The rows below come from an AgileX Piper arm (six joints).
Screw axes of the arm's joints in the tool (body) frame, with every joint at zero. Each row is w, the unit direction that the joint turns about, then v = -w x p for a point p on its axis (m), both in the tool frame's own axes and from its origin. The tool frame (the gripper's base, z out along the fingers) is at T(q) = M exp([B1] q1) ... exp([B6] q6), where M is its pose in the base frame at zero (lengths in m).
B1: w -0.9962 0 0.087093 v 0 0.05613 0
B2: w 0 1 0 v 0.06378 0 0.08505
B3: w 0 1 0 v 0.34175 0 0.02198
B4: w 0 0 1 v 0 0 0
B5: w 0 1 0 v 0.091 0 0
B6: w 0 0 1 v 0 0 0
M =
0.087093 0 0.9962 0.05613
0 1 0 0
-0.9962 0 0.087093 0.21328
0 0 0 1
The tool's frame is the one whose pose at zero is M.
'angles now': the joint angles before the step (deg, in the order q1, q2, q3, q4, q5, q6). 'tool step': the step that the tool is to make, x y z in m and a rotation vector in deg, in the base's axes. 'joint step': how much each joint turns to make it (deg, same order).
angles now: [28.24, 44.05, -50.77, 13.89, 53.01, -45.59]
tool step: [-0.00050, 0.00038, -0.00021, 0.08, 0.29, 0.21]
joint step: [0.10, 0.00, 0.00, 0.24, 0.22, -0.02]
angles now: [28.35, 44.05, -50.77, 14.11, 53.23, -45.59]
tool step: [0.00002, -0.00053, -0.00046, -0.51, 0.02, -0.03]
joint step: [0.01, 0.00, 0.00, -0.44, 0.26, 0.01]
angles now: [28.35, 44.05, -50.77, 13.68, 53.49, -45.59]
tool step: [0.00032, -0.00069, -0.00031, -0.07, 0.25, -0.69]
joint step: [-0.01, 0.00, 0.01, -0.62, 0.08, 0.90]
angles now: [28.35, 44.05, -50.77, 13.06, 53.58, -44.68]
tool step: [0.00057, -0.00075, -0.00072, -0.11, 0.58, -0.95]
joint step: [0.00, 0.09, 0.00, -0.79, 0.25, 1.30]
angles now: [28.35, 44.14, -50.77, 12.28, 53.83, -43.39]
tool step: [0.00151, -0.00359, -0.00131, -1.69, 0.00, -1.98]
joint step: [0.00, 0.00, 0.00, -3.13, 0.48, 2.17]
